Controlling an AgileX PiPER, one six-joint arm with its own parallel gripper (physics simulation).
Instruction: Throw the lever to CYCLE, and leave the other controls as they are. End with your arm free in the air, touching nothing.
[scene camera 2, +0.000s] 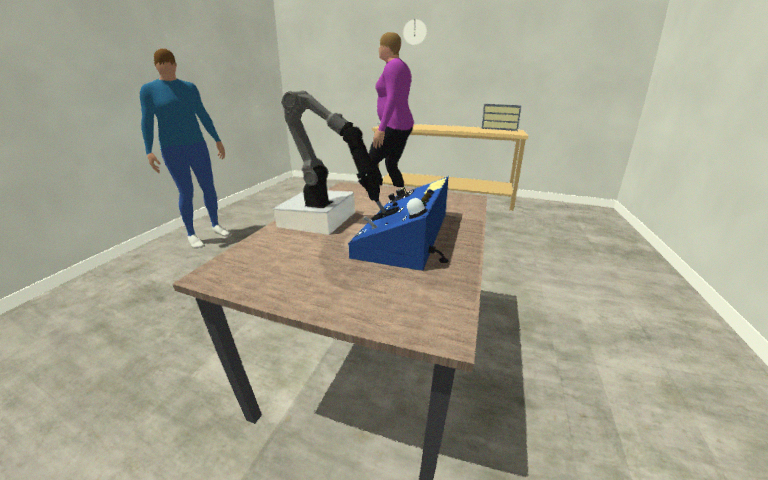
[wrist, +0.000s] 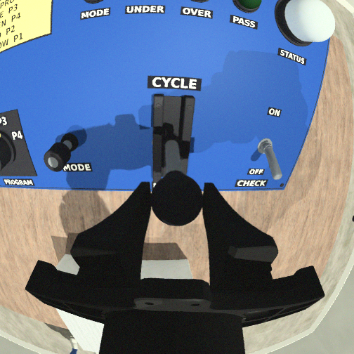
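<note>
The lever's round black knob (wrist: 176, 206) is between my gripper's fingertips, with both fingers against its sides. My gripper (wrist: 176, 192) (scene camera 2: 380, 204) is shut on it. The lever's grey stem (wrist: 172, 156) rises from a black slotted guide (wrist: 158, 117) and leans toward the console's near edge, away from the CYCLE label (wrist: 174, 83) at the guide's far end. The label at the guide's near end is almost wholly hidden by the knob. The blue console (scene camera 2: 387, 247) (wrist: 110, 60) stands on the table; the knob is hard to make out in the scene view.
The black MODE knob (wrist: 58, 156) stands left of the lever, beyond it the PROGRAM dial (wrist: 6, 151). The metal CHECK toggle (wrist: 271, 160) at right leans toward OFF. A white STATUS dome (wrist: 312, 20) (scene camera 2: 415, 206) stands at the far right. Two people stand beyond the table (scene camera 2: 339, 305).
</note>
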